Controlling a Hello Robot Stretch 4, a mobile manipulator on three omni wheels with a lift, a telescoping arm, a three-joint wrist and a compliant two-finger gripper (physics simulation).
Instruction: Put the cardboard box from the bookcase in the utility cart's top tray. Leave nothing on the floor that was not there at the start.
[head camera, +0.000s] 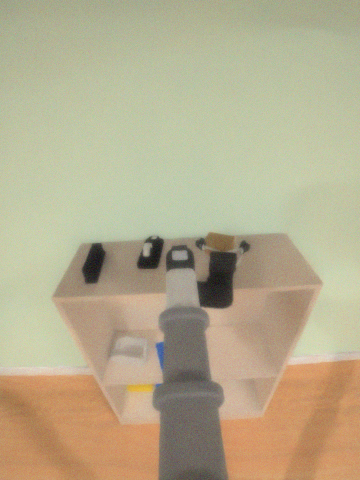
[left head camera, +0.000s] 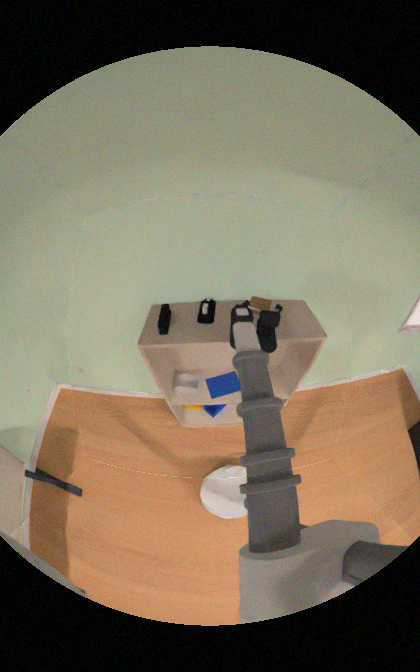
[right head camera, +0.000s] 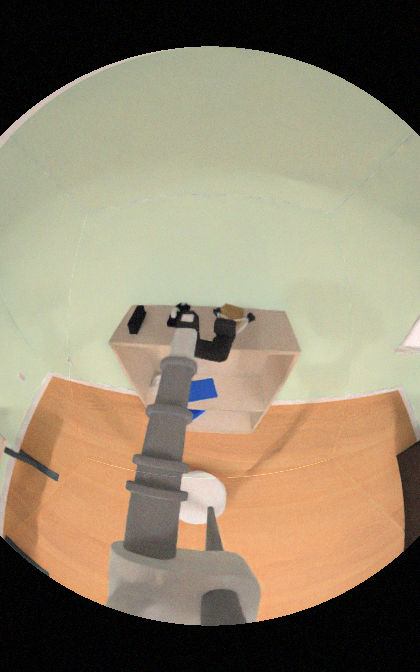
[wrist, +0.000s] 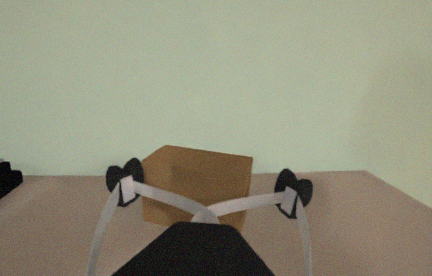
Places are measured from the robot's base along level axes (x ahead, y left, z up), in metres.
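Where they show: gripper, fingertip midpoint: (head camera: 222, 242) (wrist: 209, 179).
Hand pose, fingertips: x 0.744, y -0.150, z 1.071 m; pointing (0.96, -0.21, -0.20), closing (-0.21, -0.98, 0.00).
Observation:
Things, the pixels of their centre, and the offset from my fingertips. "*": a spot on its surface instead.
- brown cardboard box, body centre: (wrist: 198, 189) (head camera: 219, 245) dx -0.003, dy +0.011, dz -0.008 m
- bookcase, surface spot: (wrist: 350, 215) * dx -0.021, dy -0.151, dz -0.038 m
- white bin, body centre: (head camera: 129, 350) dx -0.051, dy +0.404, dz -0.546 m
- yellow item, body centre: (head camera: 140, 381) dx +0.001, dy +0.422, dz -0.976 m
The brown cardboard box (head camera: 220, 241) (left head camera: 261, 303) (right head camera: 233, 310) (wrist: 205, 175) stands on top of the bookcase (head camera: 280, 260) (left head camera: 302, 325) (right head camera: 277, 330) (wrist: 350, 215), near the wall. My gripper (head camera: 222, 245) (left head camera: 264, 306) (right head camera: 234, 315) (wrist: 209, 179) is open, its fingertips on either side of the box. In the wrist view the left fingertip is close to the box's left edge, and a wider gap shows between the box and the right fingertip. The gripper's own body hides the box's lower part. The utility cart does not show clearly in these views.
Two black objects (head camera: 94, 263) (head camera: 151, 252) stand on the bookcase top, left of the gripper. A white bin (head camera: 129, 350), a blue item (left head camera: 223, 384) and a yellow item (head camera: 141, 388) are on the shelves below. A white round object (left head camera: 222, 492) (right head camera: 204, 497) is low in front. A dark piece (right head camera: 411, 490) stands at the right.

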